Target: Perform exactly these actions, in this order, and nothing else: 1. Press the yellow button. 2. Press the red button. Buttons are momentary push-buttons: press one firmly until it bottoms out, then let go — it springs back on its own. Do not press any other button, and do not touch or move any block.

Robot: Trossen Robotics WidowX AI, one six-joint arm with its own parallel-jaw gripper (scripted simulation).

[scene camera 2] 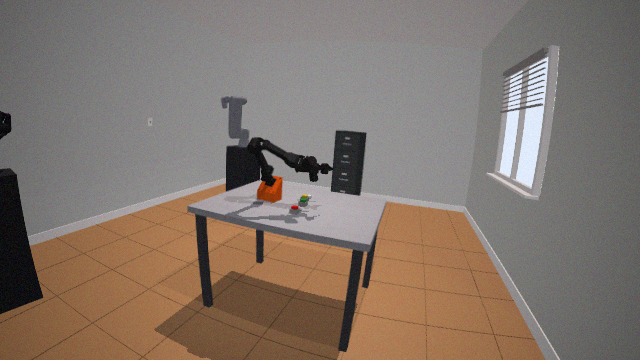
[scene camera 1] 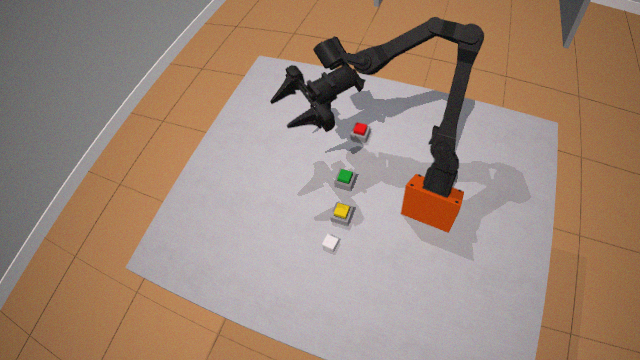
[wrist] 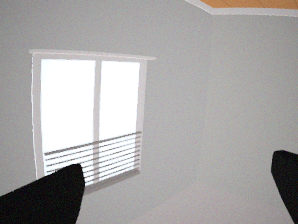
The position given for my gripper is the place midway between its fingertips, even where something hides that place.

My gripper [scene camera 1: 278, 114] is open, with nothing in its grasp.
My gripper is seen too in the wrist view [wrist: 180, 170].
